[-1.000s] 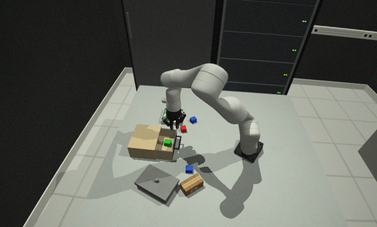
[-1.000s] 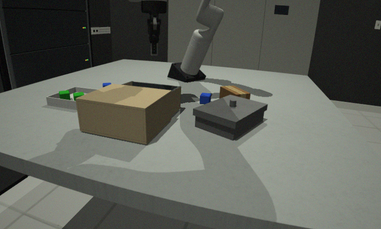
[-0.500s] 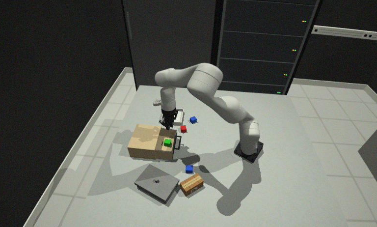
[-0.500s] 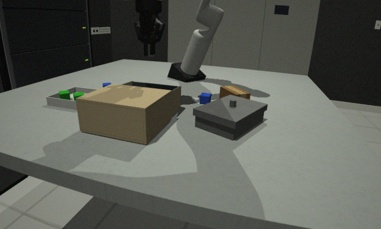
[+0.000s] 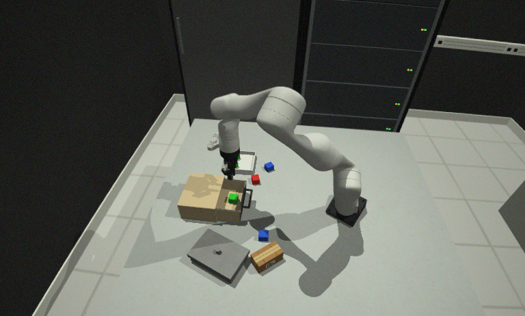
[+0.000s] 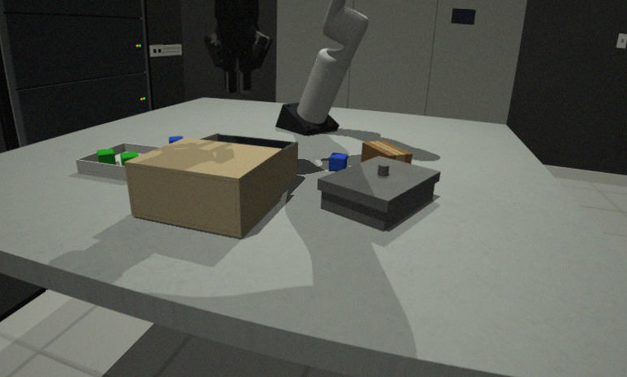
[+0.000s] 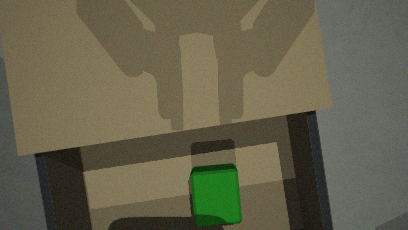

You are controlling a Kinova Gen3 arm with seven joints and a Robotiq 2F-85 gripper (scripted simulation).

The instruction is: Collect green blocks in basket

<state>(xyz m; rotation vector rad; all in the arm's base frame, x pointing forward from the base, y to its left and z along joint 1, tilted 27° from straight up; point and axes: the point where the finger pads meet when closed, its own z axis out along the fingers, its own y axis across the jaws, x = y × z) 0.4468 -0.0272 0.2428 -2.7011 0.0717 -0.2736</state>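
Now: the cabinet drawer 1 cm ahead of my hand, 1 cm to the left of it and 15 cm below it. From my hand the other things lie so: light wooden cabinet: 7 cm ahead, 2 cm to the left, 15 cm below; then red block: 6 cm behind, 16 cm to the right, 17 cm below; then lid: 3 cm behind, 27 cm to the left, 14 cm below.
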